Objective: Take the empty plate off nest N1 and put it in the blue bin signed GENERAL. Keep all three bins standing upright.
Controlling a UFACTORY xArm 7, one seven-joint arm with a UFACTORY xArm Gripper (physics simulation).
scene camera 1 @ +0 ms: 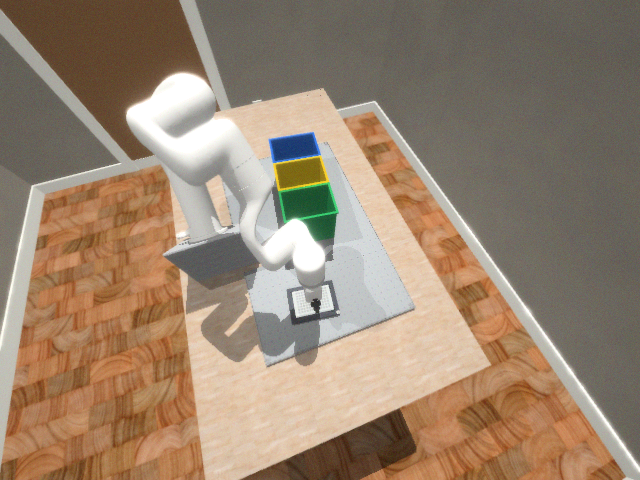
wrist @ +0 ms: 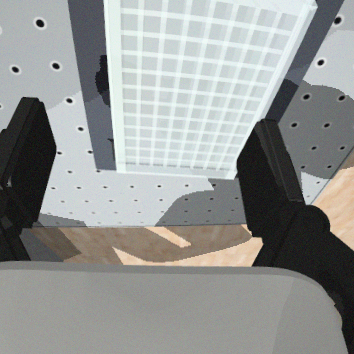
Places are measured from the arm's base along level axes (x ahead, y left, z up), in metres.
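Where they show: gripper, fingertip midpoint: (wrist: 151,130); arm's base, link origin: (scene camera 1: 209,235).
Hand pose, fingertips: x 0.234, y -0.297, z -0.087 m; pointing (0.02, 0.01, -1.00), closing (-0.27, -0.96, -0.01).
Things, the pixels of their top centre, and the offset from my fingertips. Level surfaces: height alone.
- white gridded plate, top centre: (wrist: 190,106) (scene camera 1: 312,299) dy -0.017, dx -0.012, dz -0.027 m
- blue bin, top centre: (scene camera 1: 294,146) dy +0.504, dx +0.165, dz +0.127 m
- yellow bin, top centre: (scene camera 1: 300,172) dy +0.377, dx +0.134, dz +0.127 m
- green bin, top centre: (scene camera 1: 307,201) dy +0.250, dx +0.103, dz +0.127 m
- perforated board, surface height: dz -0.053 m
The white gridded plate (scene camera 1: 299,303) (wrist: 195,90) sits in the dark frame of nest N1 (scene camera 1: 293,318) (wrist: 86,115) near the front of the grey board. My gripper (scene camera 1: 315,303) (wrist: 151,130) is open and empty, low over the plate. In the wrist view its fingers stand to either side of the plate, the right one near the plate's lower right corner and the left one farther off. The gap in height is hard to tell. The blue bin (scene camera 1: 294,147) stands upright, farthest back of three bins; its sign does not show.
The yellow bin (scene camera 1: 301,174) and green bin (scene camera 1: 308,200) stand upright in a row between the blue bin and the nest. The arm's wrist passes close to the green bin's front. A grey upright panel (scene camera 1: 217,262) stands by the arm's base, left of the perforated board (scene camera 1: 382,289).
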